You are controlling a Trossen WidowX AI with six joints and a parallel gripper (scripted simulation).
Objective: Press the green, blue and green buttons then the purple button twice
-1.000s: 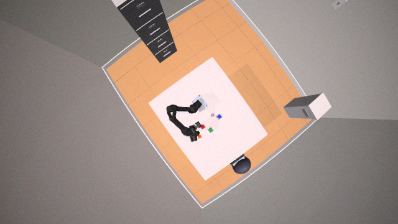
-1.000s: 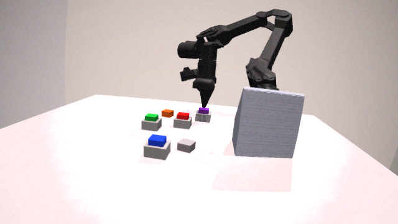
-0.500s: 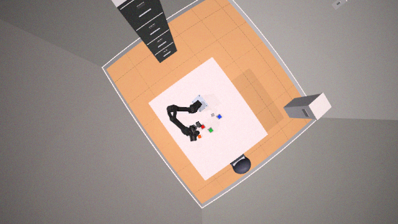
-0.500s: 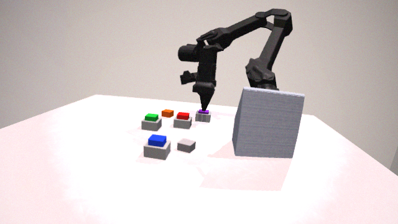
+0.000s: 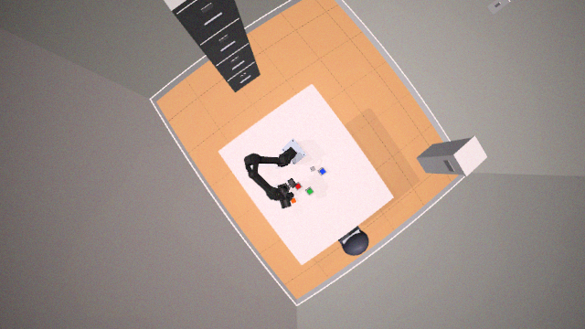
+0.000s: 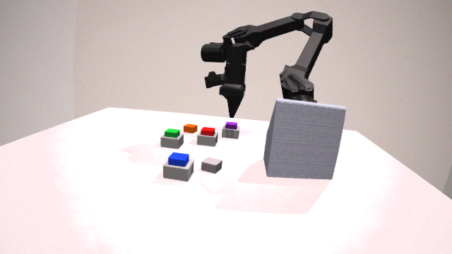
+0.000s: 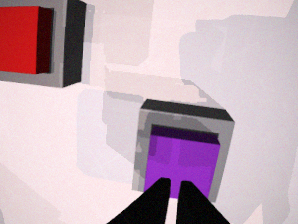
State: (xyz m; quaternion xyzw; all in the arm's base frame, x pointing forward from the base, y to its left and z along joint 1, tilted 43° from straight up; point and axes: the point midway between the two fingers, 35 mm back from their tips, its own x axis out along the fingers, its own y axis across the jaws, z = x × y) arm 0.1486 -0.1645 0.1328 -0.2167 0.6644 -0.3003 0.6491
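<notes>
The purple button is 3 cm below my gripper tip. Round my gripper tip: orange block 12 cm ahead, 5 cm below, 2 cm to the right; then red button 8 cm to the left, 6 cm ahead, 2 cm below; then green button 15 cm ahead, 12 cm to the left, 2 cm below.
</notes>
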